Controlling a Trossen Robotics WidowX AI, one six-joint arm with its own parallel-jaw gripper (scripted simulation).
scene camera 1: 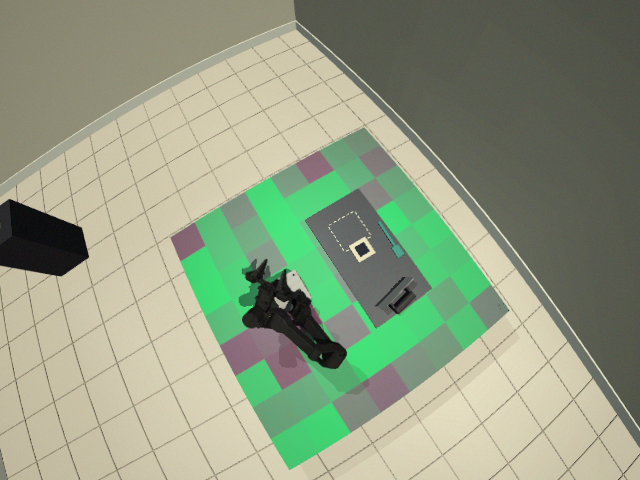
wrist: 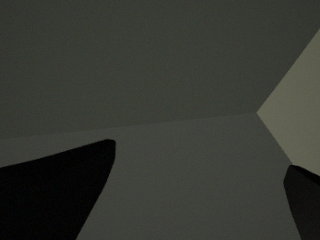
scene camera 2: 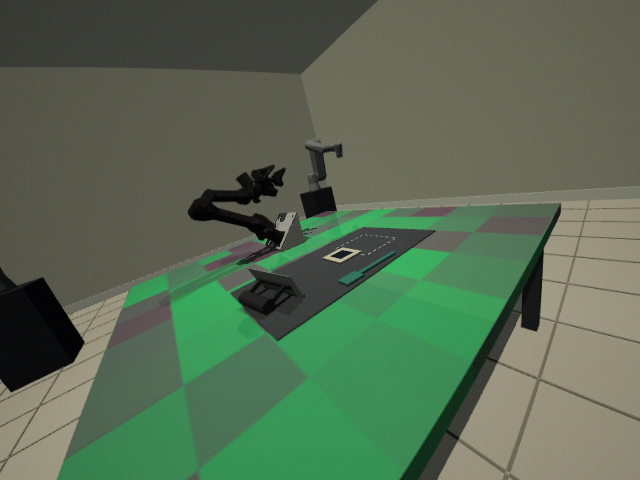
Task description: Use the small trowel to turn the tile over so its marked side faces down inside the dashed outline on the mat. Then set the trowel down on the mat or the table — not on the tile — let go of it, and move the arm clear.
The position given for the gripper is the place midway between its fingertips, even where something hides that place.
The gripper (scene camera 1: 275, 264) is open and holds nothing.
The gripper is seen too in the wrist view (wrist: 201, 162) and in scene camera 2 (scene camera 2: 279, 166).
